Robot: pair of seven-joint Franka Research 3 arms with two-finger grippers.
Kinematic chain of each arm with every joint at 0, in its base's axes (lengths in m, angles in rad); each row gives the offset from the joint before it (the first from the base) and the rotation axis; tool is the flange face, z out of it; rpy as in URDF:
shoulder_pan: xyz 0 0 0.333 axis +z
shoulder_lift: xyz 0 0 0 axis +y
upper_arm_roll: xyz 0 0 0.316 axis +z
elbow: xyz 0.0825 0 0 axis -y
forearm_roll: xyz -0.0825 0 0.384 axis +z
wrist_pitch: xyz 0 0 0 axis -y
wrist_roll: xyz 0.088 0 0 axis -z
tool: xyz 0 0 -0.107 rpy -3.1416 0 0
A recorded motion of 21 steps. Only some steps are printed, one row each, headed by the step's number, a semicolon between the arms.
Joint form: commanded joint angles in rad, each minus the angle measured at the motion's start. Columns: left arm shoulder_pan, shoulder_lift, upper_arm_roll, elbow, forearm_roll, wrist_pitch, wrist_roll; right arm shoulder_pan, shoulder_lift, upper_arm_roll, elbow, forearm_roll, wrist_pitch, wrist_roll.
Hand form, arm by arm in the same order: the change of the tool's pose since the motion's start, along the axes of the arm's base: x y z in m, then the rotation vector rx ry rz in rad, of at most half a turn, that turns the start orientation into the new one. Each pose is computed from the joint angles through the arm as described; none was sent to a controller.
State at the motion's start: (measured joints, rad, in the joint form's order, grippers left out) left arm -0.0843 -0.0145 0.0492 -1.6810 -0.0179 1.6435 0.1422; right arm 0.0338 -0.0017 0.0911 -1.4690 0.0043 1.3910 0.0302
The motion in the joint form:
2: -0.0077 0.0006 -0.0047 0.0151 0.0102 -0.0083 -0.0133; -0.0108 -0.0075 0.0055 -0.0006 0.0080 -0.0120 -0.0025
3: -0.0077 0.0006 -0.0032 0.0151 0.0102 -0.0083 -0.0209; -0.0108 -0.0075 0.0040 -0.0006 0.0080 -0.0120 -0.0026
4: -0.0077 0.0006 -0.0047 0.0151 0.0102 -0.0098 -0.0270; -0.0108 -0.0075 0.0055 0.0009 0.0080 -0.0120 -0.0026
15: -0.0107 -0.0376 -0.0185 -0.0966 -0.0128 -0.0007 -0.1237; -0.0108 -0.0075 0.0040 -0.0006 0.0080 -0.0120 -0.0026
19: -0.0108 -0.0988 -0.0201 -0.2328 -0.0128 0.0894 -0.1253; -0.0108 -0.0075 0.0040 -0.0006 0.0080 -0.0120 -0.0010
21: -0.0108 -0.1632 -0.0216 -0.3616 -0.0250 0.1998 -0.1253; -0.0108 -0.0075 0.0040 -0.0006 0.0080 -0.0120 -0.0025
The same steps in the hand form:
2: -0.0001 -0.0059 0.0061 0.0103 -0.0065 -0.0001; -0.0036 -0.0021 0.0028 0.0067 0.0060 -0.0019
3: -0.0001 -0.0050 0.0061 0.0104 -0.0063 0.0090; -0.0035 -0.0029 0.0028 0.0068 0.0060 -0.0033
4: -0.0003 -0.0059 0.0060 0.0106 -0.0048 0.0136; -0.0036 -0.0021 0.0034 0.0069 0.0045 -0.0018
15: -0.0175 -0.0162 -0.0253 -0.0039 0.0630 0.0958; -0.0035 -0.0029 0.0028 0.0068 0.0060 -0.0033
19: -0.0349 -0.0154 -0.0501 -0.0067 0.0483 0.0982; -0.0035 -0.0029 0.0028 0.0066 0.0060 -0.0049
21: -0.0520 -0.0156 -0.0692 -0.0244 0.0041 0.1031; -0.0035 -0.0029 0.0028 0.0067 0.0060 -0.0034

